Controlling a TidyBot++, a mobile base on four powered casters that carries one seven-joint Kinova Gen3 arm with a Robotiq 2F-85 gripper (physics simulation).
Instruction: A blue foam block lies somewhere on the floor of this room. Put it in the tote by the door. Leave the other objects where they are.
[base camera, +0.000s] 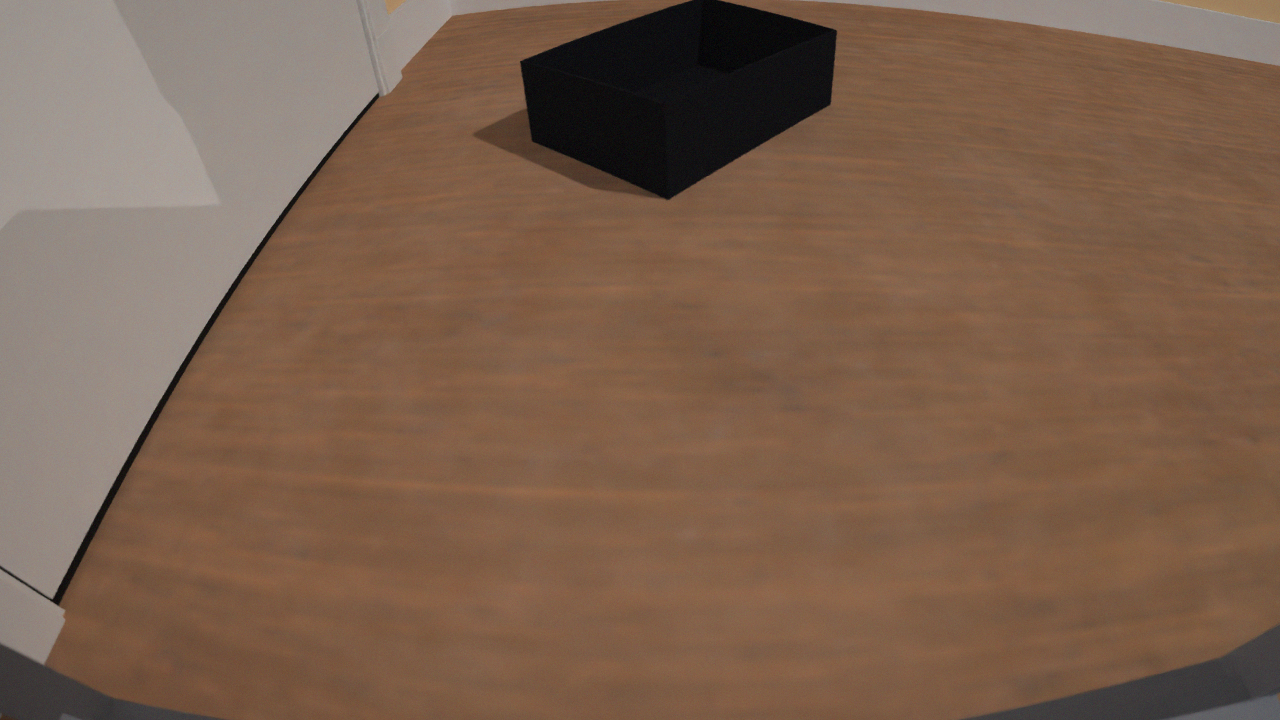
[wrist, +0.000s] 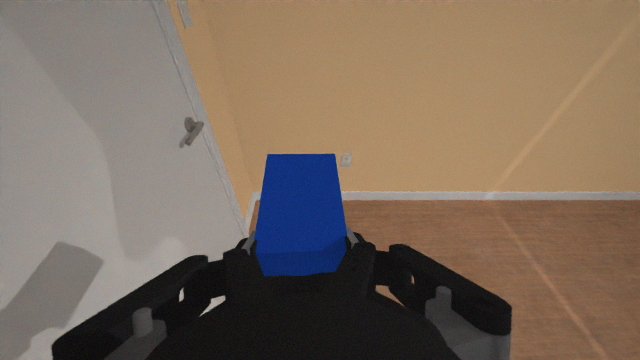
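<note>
The blue foam block is held between the fingers in the wrist view, its long end pointing away from the gripper. My gripper is shut on the block and holds it up off the floor. The black tote stands on the floor at the top middle of the base camera view, open at the top, near the door. Its inner floor is dark and hard to make out. The tote does not show in the wrist view. The gripper does not show in the base camera view.
A white door runs along the left side, with a handle in the wrist view. A yellow wall with a white baseboard and a small outlet stands ahead. The wooden floor lies between the base and the tote.
</note>
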